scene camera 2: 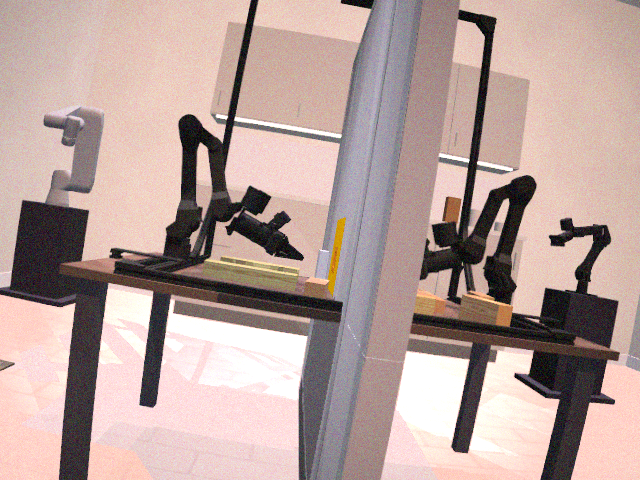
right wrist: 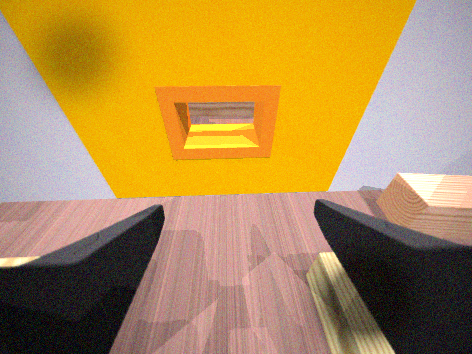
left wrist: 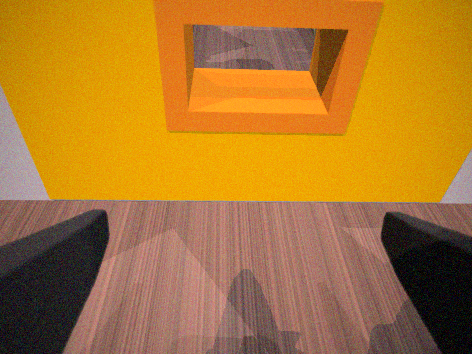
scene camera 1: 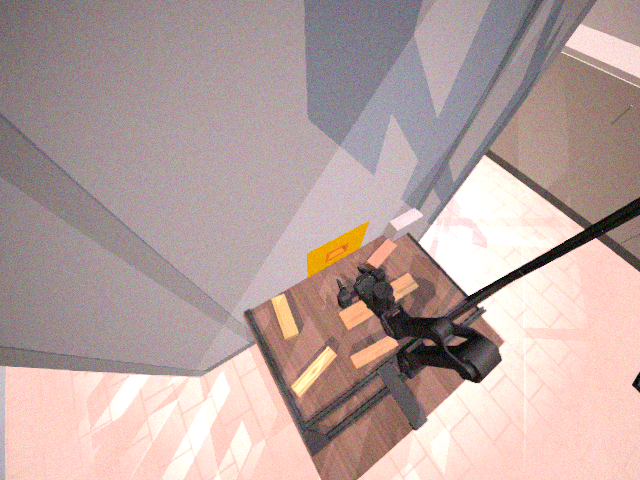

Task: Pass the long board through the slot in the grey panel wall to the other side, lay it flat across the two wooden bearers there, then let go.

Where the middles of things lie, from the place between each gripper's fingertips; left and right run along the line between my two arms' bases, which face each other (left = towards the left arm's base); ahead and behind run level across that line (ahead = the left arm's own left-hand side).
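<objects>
Relative to the orange-framed slot (left wrist: 320, 100), my right hand is 11 cm to the right of it, 1 cm past it and 1 cm below it.
Relative to the orange-framed slot, my left hand is 11 cm to the left of it, 1 cm below it and 1 cm past it.
</objects>
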